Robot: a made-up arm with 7 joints.
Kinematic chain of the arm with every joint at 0, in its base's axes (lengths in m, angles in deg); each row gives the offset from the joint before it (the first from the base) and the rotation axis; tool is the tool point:
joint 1: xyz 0 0 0.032 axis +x
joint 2: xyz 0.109 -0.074 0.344 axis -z
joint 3: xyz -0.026 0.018 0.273 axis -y
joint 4: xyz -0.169 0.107 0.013 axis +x
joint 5: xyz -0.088 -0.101 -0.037 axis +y
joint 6: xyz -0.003 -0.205 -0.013 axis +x
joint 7: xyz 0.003 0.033 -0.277 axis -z
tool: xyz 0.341 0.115 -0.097
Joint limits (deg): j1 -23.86..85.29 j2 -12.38..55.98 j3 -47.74..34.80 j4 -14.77..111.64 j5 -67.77..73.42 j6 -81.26..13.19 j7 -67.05..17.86
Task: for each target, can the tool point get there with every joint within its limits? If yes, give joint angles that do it. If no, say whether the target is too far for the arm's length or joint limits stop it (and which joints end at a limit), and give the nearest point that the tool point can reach.
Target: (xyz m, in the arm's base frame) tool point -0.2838 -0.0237 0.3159
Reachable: yes | joints 56.22 12.73 -9.14 15.42 42.77 -5.67 -25.32
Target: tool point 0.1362 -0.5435 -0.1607
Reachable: yes | joints 43.05 -7.17 -8.25 5.62 9.06 -68.67 6.83
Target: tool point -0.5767 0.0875 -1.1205
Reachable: no: joint limits stop it (at a limit: joint 1, joint 2, joint 5, joint 6, joint 7) | nearest point -0.3145 -0.1985 -0.6348 | short by 0.622 m
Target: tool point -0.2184 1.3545 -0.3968
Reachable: no: joint limits stop it (at a limit: joint 1, joint 4, joint 6, joint 7) | nearest point -0.1011 0.9358 -0.0269 | short by 0.571 m
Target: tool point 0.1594 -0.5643 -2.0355
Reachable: no: too far | nearest point -0.0598 -0.5003 -0.6833 | short by 1.371 m
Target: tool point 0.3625 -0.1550 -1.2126
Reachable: no: joint limits stop it (at a limit: joint 1, joint 2, joint 3, joint 4, joint 6) | nearest point 0.1380 -0.2892 -0.6394 | short by 0.630 m
